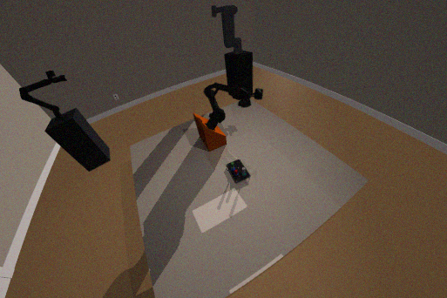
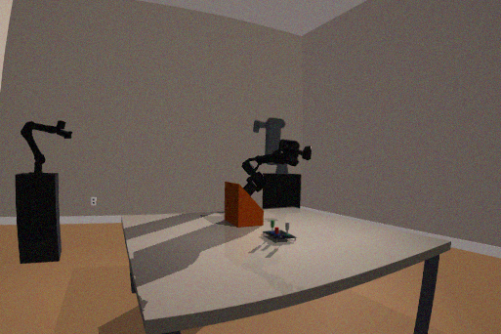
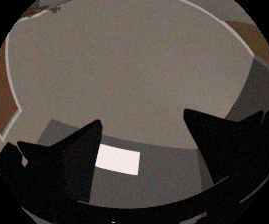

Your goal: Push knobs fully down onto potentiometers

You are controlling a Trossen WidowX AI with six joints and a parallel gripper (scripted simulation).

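The green knob is 380 mm below my gripper tip, 220 mm to the right of it and 40 mm ahead of it. The rest, counted from my gripper tip: white knob: 390 mm below, 190 mm to the right, 110 mm ahead.
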